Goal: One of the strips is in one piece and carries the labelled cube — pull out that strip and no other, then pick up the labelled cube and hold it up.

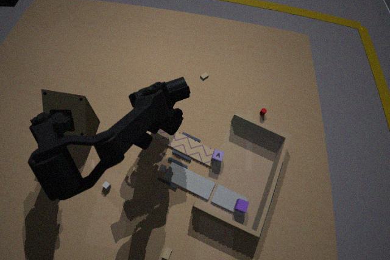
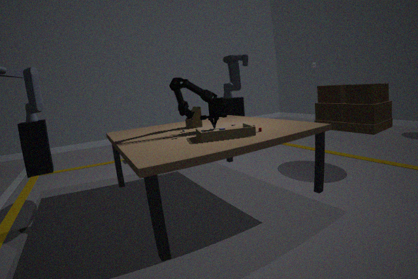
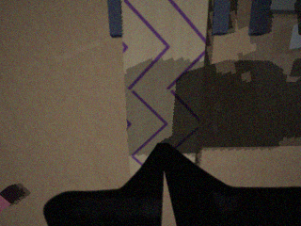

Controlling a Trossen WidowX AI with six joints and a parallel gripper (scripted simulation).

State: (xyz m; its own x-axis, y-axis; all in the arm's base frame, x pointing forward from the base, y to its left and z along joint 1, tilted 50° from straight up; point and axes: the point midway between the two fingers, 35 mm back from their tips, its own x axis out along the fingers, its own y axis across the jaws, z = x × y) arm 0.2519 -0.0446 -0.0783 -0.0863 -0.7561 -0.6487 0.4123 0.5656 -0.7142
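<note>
My gripper tip is 90 mm short of the zigzag-patterned strip and 40 mm to the left of it. The rest, counted from my gripper tip: grey disc 40 mm ahead, 210 mm to the right; pink block 10 mm ahead, 170 mm to the left; red cylinder 370 mm ahead, 90 mm to the left, 10 mm above.
</note>
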